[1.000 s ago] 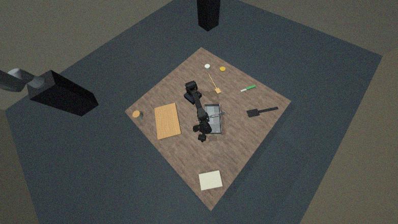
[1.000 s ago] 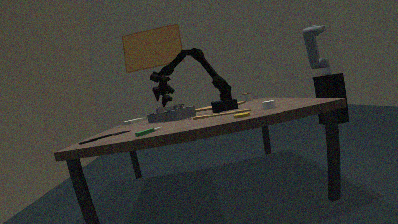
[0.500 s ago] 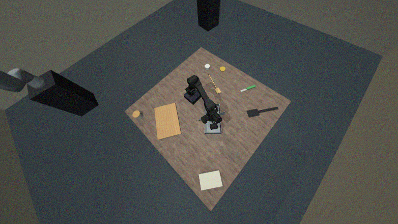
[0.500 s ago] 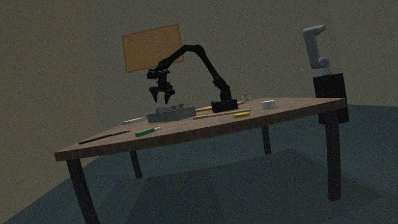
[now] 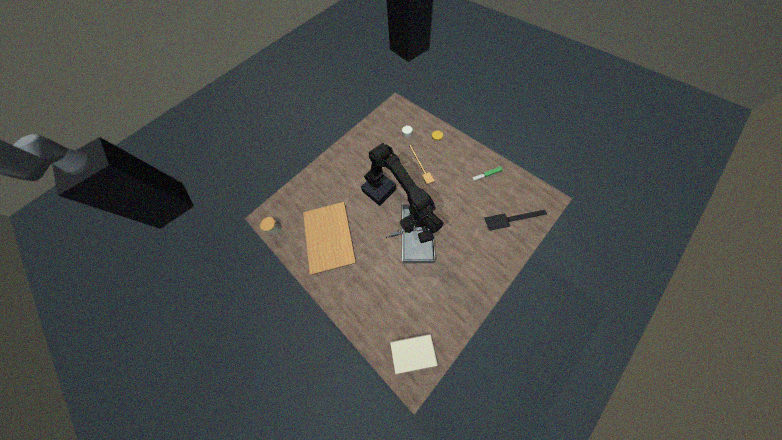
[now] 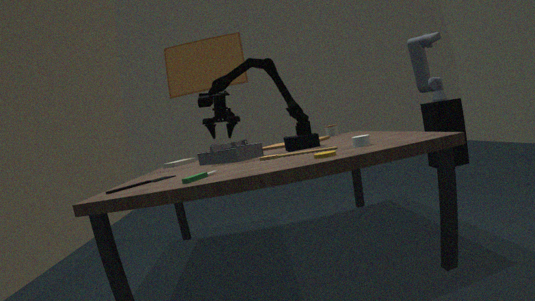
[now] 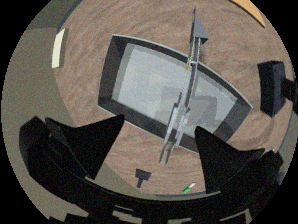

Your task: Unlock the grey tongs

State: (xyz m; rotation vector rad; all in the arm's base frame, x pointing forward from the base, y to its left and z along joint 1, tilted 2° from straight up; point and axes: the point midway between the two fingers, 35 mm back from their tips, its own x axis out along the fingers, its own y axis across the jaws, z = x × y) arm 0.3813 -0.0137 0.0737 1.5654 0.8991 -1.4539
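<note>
The roasting tin is 80 mm below my gripper tip and 20 mm behind it. The rest, counted from my gripper tip: white pad: 380 mm to the right, 370 mm ahead, 100 mm below; wooden board: 370 mm to the right, 330 mm behind, 100 mm below; black spatula: 430 mm to the left, 250 mm ahead, 110 mm below.
</note>
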